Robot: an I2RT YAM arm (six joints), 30 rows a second.
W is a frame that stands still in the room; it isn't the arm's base.
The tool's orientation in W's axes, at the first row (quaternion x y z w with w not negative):
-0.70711, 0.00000, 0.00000, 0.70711
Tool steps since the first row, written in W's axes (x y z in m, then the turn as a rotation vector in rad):
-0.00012, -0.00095, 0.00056, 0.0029, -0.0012, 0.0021
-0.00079, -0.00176, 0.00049, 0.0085, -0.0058, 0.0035
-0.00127, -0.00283, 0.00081, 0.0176, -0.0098, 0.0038
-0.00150, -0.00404, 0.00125, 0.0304, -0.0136, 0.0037
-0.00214, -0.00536, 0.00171, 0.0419, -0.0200, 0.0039
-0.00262, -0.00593, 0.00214, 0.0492, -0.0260, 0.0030
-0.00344, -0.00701, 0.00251, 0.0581, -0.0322, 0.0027
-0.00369, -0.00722, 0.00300, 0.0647, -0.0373, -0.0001
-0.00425, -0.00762, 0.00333, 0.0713, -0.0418, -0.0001
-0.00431, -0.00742, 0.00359, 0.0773, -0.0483, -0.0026
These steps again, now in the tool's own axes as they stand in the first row. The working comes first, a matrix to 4 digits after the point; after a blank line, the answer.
The tool's axes in the first row as the columns of a matrix, in W's axes (used below as rounded here):
1.0000, 0.0000, 0.0000
0.0000, 0.0000, 1.0000
0.0000, -1.0000, 0.0000

-0.00012, -0.00056, -0.00095, 0.0029, -0.0021, -0.0012
-0.00079, -0.00049, -0.00176, 0.0085, -0.0035, -0.0058
-0.00127, -0.00081, -0.00283, 0.0176, -0.0038, -0.0098
-0.00150, -0.00125, -0.00404, 0.0304, -0.0037, -0.0136
-0.00214, -0.00171, -0.00536, 0.0419, -0.0039, -0.0200
-0.00262, -0.00214, -0.00593, 0.0492, -0.0030, -0.0260
-0.00344, -0.00251, -0.00701, 0.0581, -0.0027, -0.0322
-0.00369, -0.00300, -0.00722, 0.0647, 0.0001, -0.0373
-0.00425, -0.00333, -0.00762, 0.0713, 0.0001, -0.0418
-0.00431, -0.00359, -0.00742, 0.0773, 0.0026, -0.0483

